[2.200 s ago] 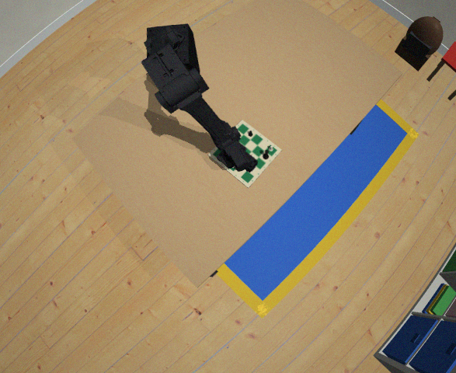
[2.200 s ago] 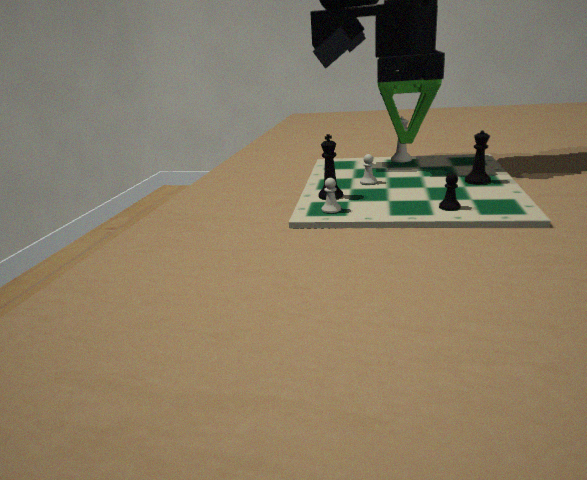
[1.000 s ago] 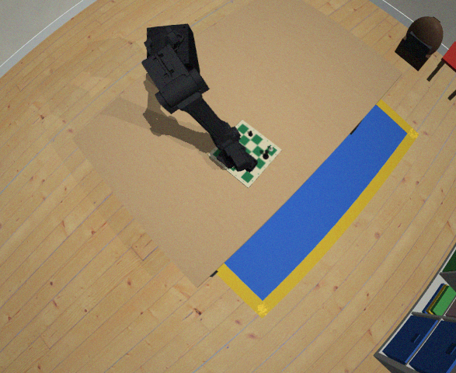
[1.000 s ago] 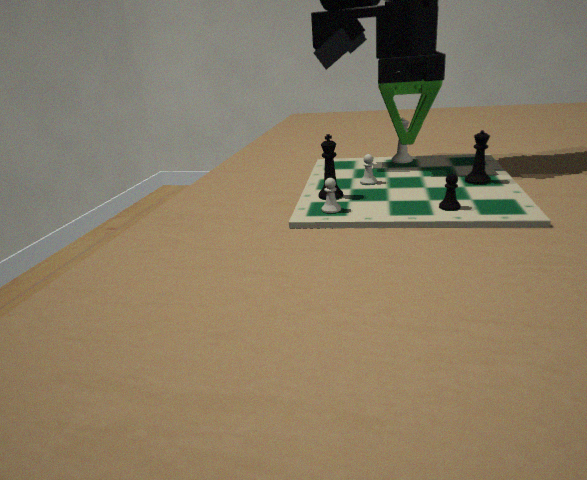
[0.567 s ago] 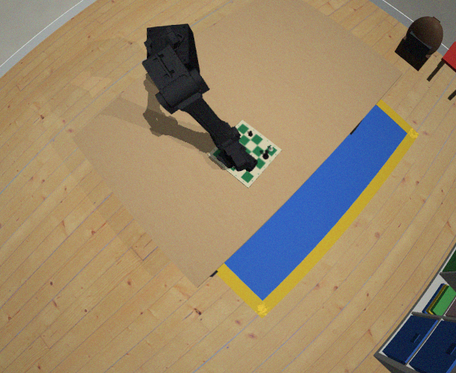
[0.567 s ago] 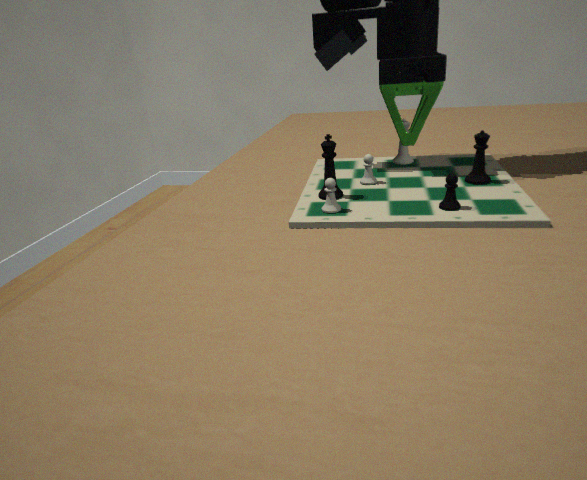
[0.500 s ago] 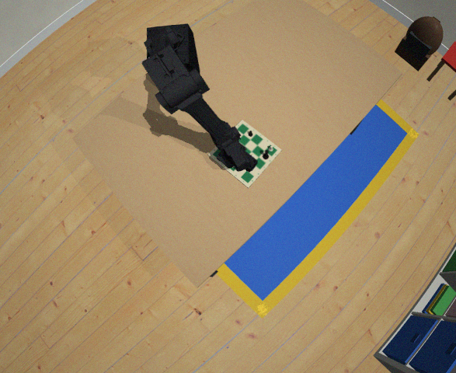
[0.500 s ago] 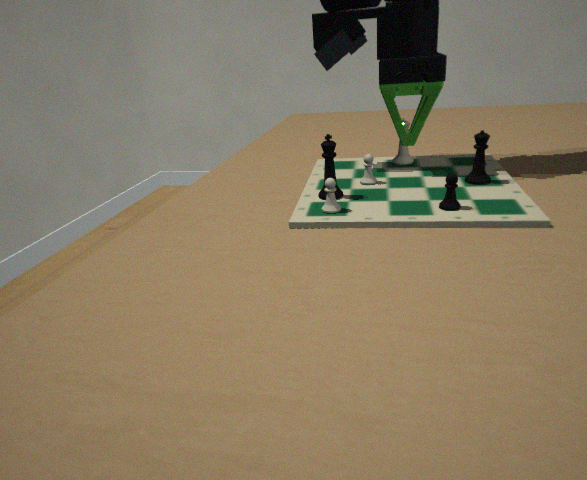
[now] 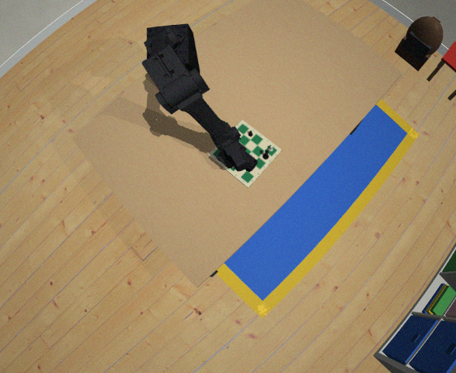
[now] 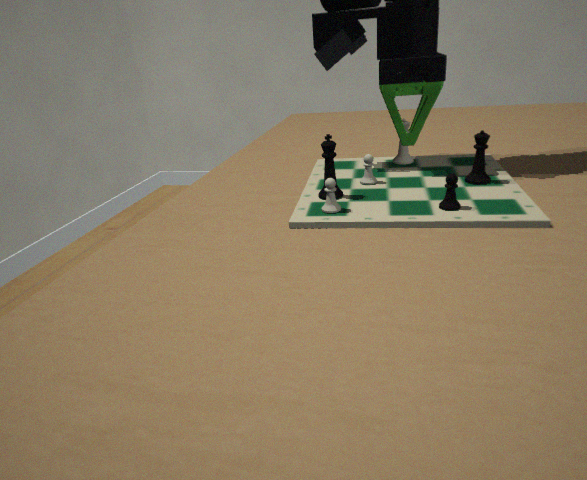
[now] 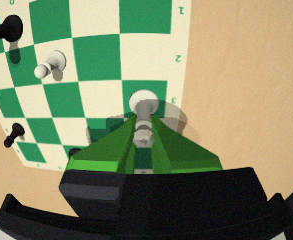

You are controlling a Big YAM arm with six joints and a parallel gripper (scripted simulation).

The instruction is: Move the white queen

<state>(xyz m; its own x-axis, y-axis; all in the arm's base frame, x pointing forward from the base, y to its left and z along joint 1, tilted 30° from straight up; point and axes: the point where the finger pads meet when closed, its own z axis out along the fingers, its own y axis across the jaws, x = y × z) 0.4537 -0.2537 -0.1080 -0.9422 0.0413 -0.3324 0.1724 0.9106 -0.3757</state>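
Right now the white queen is right at my hand. Round my hand: black queen: 9 cm to the left, 5 cm behind, 1 cm below; black king: 10 cm to the left, 10 cm ahead; green-and-cream chessboard: 7 cm to the left, 3 cm below, 2 cm ahead.
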